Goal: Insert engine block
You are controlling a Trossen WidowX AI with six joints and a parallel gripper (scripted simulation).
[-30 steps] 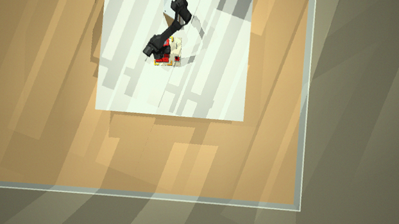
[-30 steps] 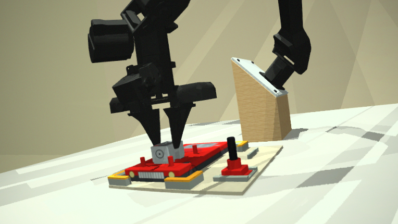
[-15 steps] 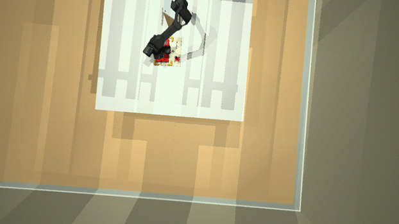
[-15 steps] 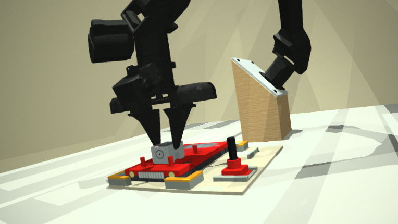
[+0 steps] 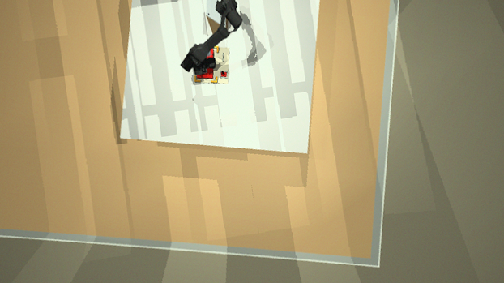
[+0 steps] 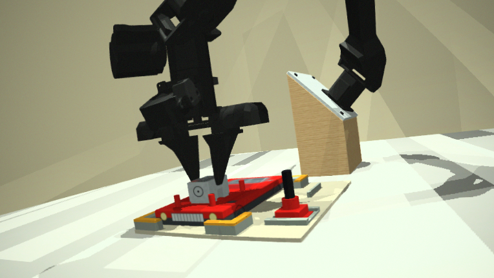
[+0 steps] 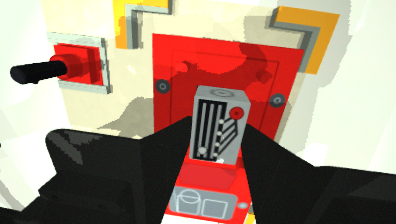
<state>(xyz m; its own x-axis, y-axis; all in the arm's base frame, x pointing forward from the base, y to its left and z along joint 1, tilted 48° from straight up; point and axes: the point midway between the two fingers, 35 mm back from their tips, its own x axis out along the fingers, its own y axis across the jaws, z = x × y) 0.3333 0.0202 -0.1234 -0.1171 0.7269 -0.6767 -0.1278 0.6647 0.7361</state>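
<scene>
My gripper tip is now 1 cm above the grey engine block.
</scene>
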